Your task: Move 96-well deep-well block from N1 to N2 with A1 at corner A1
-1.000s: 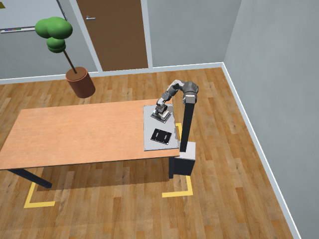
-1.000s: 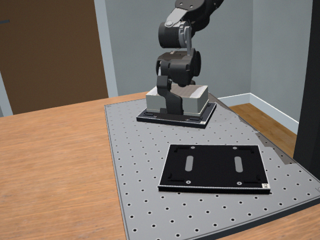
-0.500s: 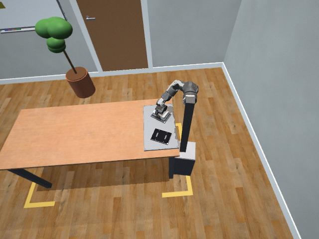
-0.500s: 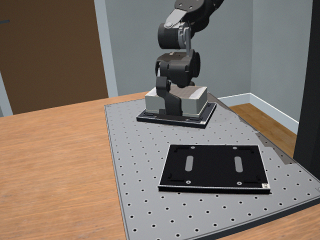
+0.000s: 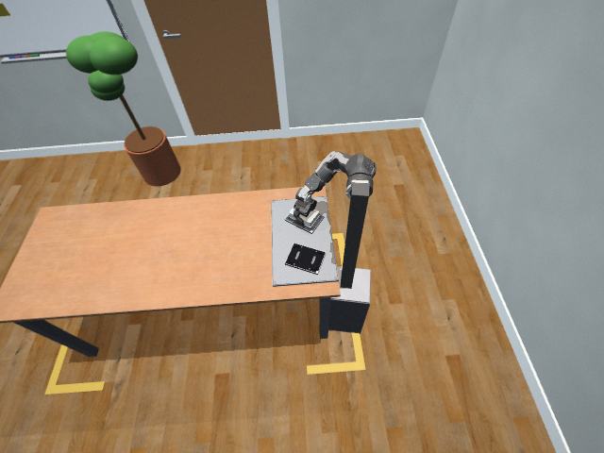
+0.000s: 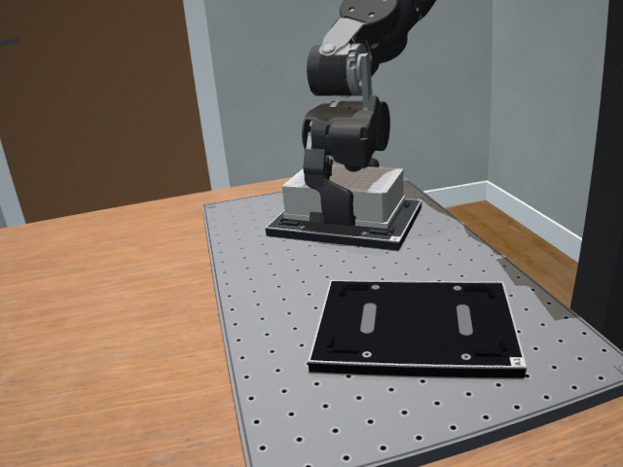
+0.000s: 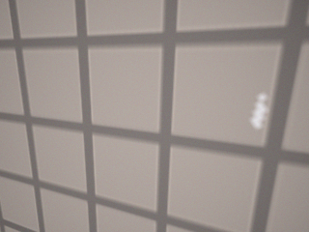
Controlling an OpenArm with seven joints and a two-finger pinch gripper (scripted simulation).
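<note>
My hand is 20 mm below the white 96-well deep-well block. The rest, counted from my hand: black nest N1: 40 mm behind, 230 mm to the left, 20 mm below; A1 label: 100 mm behind, 300 mm to the left, 10 mm below; black nest N2: 20 mm below.
</note>
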